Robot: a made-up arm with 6 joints.
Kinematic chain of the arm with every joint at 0, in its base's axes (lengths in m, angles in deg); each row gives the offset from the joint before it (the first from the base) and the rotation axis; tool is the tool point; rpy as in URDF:
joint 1: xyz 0 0 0.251 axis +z
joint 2: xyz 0 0 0 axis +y
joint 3: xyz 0.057 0 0.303 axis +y
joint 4: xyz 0.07 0 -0.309 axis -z
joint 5: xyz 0 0 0 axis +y
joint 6: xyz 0.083 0 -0.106 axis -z
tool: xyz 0 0 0 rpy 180 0 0
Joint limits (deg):
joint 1: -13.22..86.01
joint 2: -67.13..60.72
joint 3: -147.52..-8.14
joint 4: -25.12..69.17
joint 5: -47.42..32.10
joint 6: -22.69..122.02
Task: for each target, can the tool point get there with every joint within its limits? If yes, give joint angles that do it. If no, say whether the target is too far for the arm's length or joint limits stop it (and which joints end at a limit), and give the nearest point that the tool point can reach.
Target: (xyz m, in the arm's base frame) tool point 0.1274 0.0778 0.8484
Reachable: yes | joints 56.76 -31.11 -83.09 29.73 -35.20 50.97
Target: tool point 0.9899 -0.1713 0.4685
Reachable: no: too far | nearest point 0.7267 -0.1257 0.4239 | short by 0.271 m
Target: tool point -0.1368 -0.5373 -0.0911
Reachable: no: joint limits stop it (at a limit: joint 1, joint 2, joint 4) | nearest point 0.0519 -0.1338 0.0420 | short by 0.465 m
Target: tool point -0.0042 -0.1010 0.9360
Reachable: yes | joints 73.31 -37.58 -109.28 11.85 -26.83 109.37
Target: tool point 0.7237 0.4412 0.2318
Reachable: no: too far | nearest point 0.6266 0.3820 0.2559 | short by 0.116 m
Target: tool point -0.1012 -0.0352 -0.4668
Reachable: no: joint limits stop it (at a limit: joint 1, joint 2, joint 4) | nearest point -0.0079 0.1223 -0.0673 | short by 0.439 m
